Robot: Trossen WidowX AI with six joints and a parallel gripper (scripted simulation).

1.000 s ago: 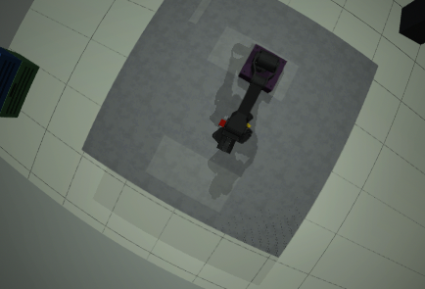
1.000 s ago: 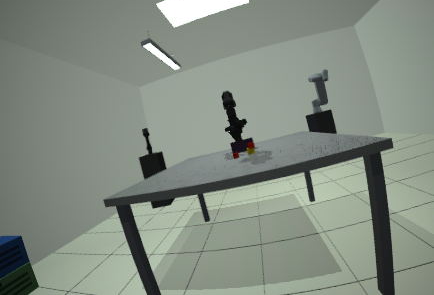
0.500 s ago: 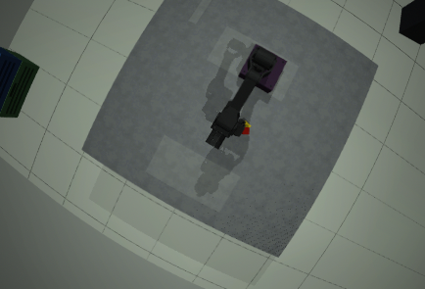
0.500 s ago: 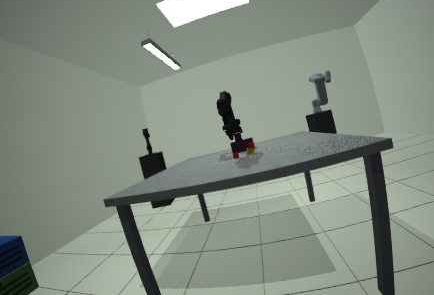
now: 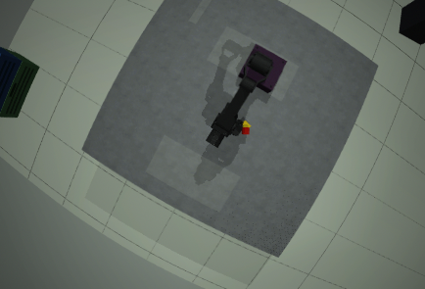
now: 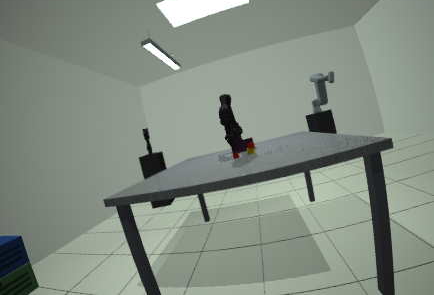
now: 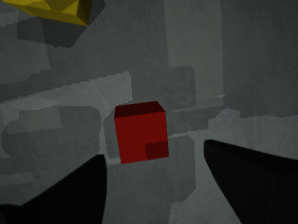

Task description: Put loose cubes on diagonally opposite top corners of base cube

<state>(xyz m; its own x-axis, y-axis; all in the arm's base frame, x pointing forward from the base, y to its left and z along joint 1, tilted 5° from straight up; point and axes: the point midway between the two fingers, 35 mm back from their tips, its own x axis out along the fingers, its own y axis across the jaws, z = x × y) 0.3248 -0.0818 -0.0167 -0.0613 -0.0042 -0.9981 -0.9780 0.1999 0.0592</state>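
My gripper tip is 20 mm past the yellow cube, 110 mm to the right of it and 40 mm above it.
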